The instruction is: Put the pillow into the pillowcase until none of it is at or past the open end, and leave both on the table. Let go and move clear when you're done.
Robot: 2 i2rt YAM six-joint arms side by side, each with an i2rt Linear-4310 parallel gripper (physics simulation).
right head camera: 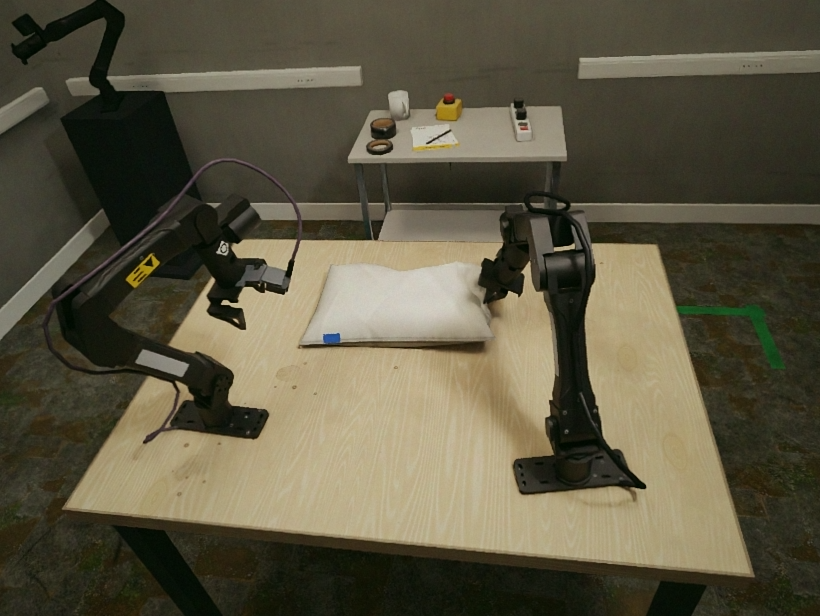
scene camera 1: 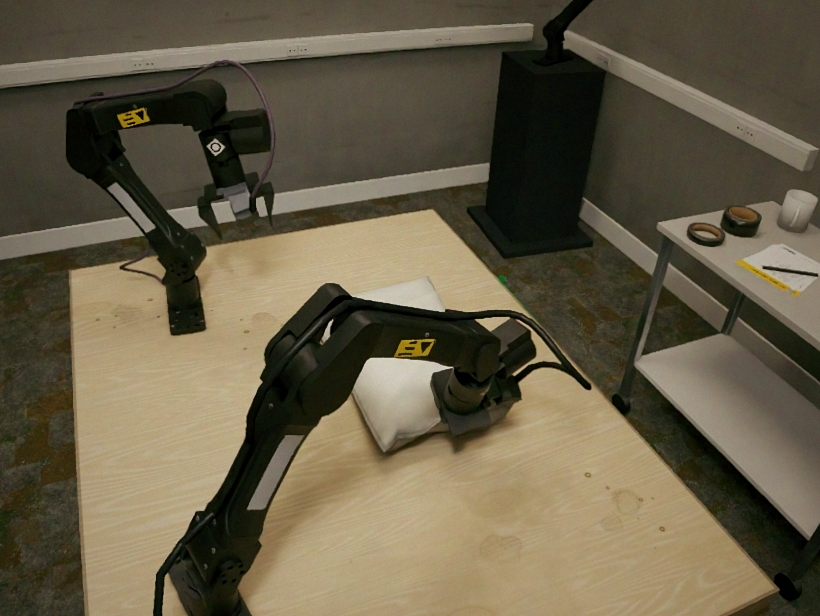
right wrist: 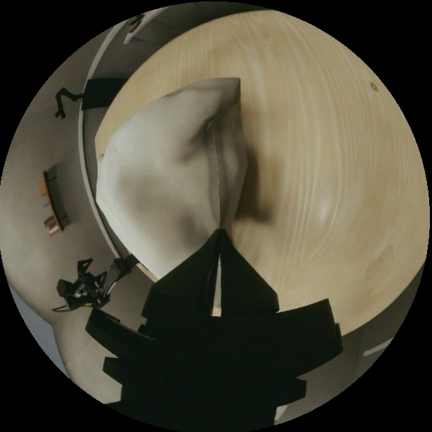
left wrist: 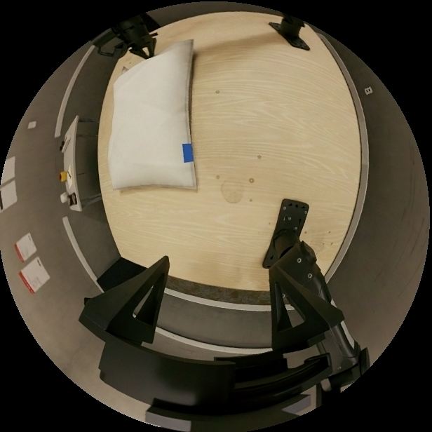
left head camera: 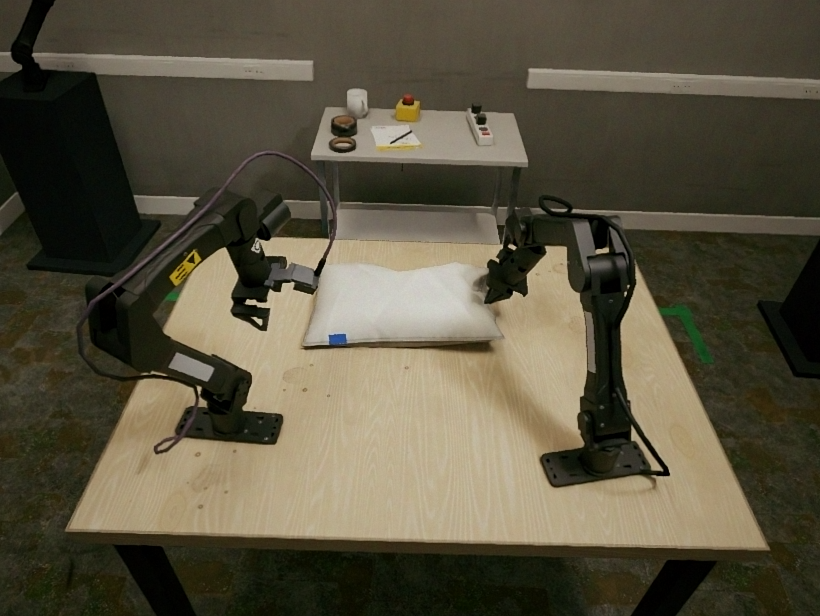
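The white pillow lies flat near the table's far edge, with a blue tag on its near seam towards the left. The pillowcase does not show in any view. My right gripper is shut on the seam at the pillow's right end. My left gripper is open and empty, raised above the table to the left of the pillow, apart from it.
The wooden table carries both arm bases. Behind it stands a grey side table with a mug, tape rolls, a yellow button box and a power strip. A black pedestal stands beyond the table.
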